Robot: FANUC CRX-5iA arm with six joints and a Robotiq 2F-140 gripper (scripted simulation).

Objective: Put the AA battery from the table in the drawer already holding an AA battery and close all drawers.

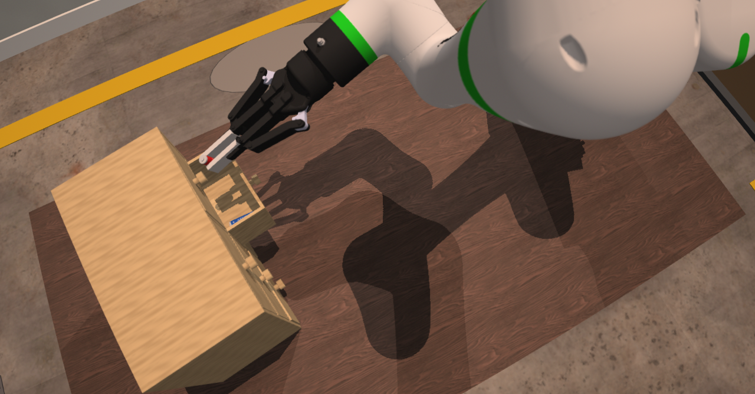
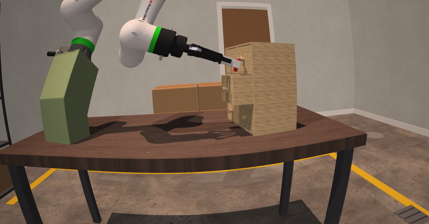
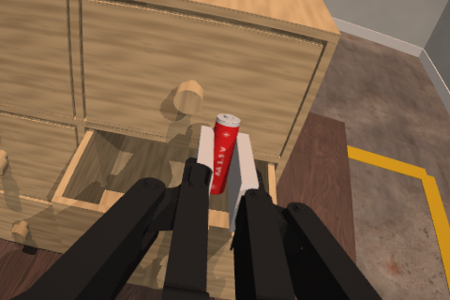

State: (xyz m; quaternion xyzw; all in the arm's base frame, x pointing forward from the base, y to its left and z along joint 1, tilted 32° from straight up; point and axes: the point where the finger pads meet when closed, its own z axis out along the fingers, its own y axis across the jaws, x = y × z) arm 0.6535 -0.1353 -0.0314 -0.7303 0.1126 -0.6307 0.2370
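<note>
The red AA battery lies 2 cm ahead of my hand and 1 cm below it.
</note>
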